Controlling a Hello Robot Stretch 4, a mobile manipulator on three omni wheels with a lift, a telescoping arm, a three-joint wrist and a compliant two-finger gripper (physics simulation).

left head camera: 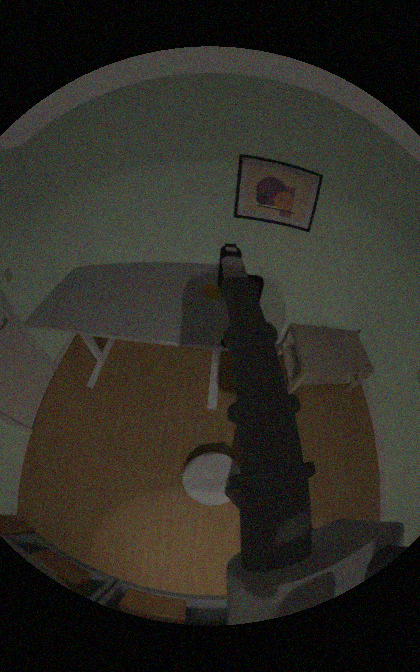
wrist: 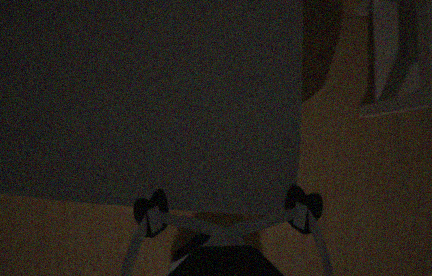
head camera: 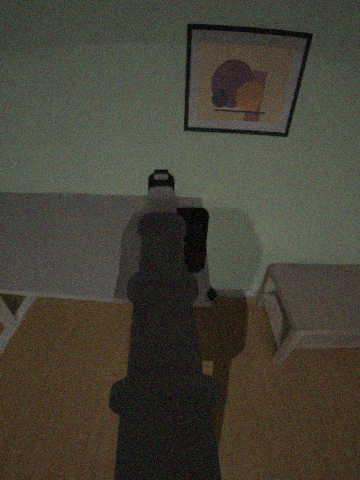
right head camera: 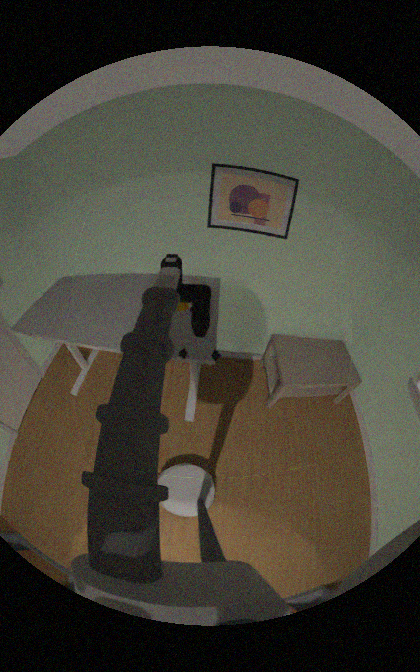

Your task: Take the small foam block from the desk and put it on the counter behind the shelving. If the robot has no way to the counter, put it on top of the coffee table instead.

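The small foam block is yellow and lies on the desk near its right end, partly behind my arm in the right head view. It does not show in the head or wrist view. The desk is grey with white legs and stands against the wall. My gripper is open, with nothing between its fingertips. It points down over the desk's front edge near the right corner, on the near side of the block. The counter and shelving cannot be made out.
A low grey-brown table stands right of the desk; whether it is the coffee table is unclear. A round white object is on the floor below my arm. A pale furniture piece stands left. A framed picture hangs on the wall.
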